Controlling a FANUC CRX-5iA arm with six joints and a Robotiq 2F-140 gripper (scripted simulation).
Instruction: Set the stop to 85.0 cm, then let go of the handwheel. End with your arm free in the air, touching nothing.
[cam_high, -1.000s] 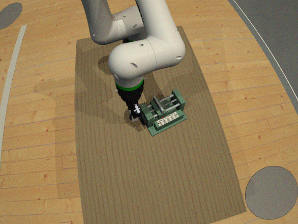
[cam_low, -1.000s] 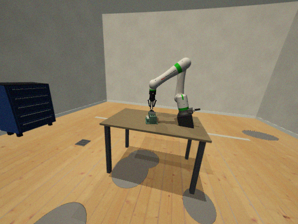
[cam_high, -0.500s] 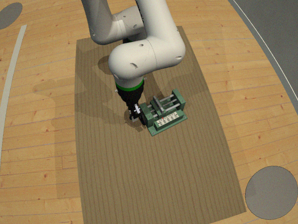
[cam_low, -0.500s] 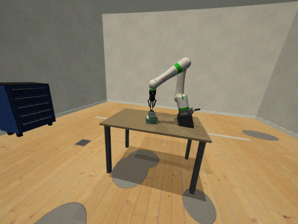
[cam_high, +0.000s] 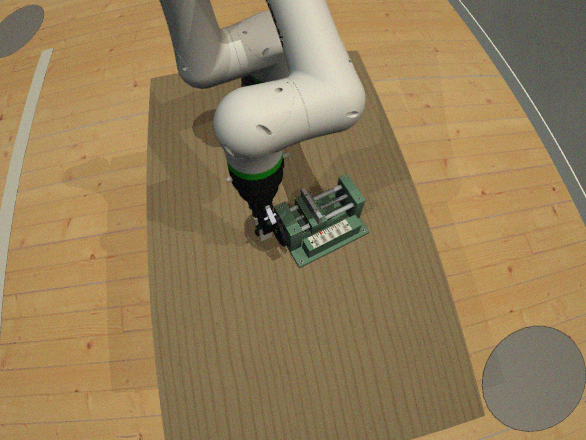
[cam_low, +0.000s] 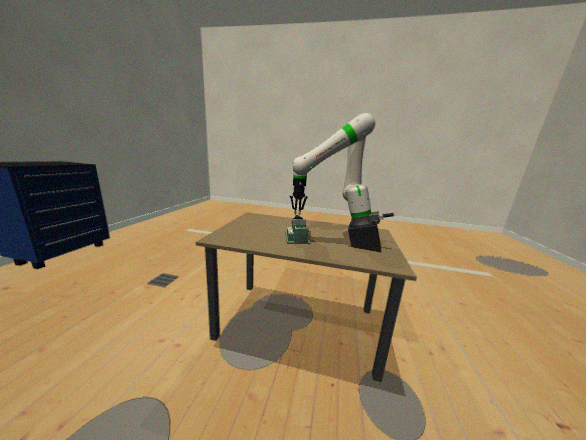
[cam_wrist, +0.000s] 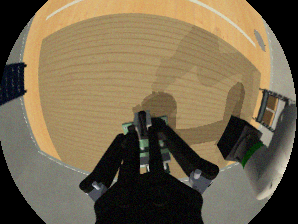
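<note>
Right now the stop block is 50 mm behind my hand, 110 mm to the left of it and 30 mm below it.
</note>
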